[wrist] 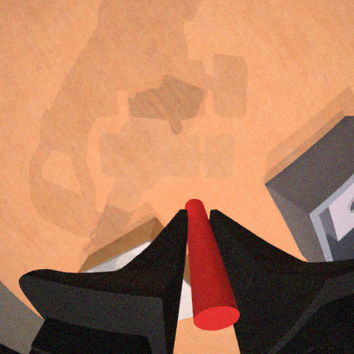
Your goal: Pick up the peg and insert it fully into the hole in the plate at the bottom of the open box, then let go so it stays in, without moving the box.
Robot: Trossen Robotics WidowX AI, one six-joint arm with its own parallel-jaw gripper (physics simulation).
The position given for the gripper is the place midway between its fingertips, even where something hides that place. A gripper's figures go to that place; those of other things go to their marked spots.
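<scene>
There's a red peg [214, 307] that's 5 cm from the lens, and the gripper [197, 215] is 10 cm from the lens.
</scene>
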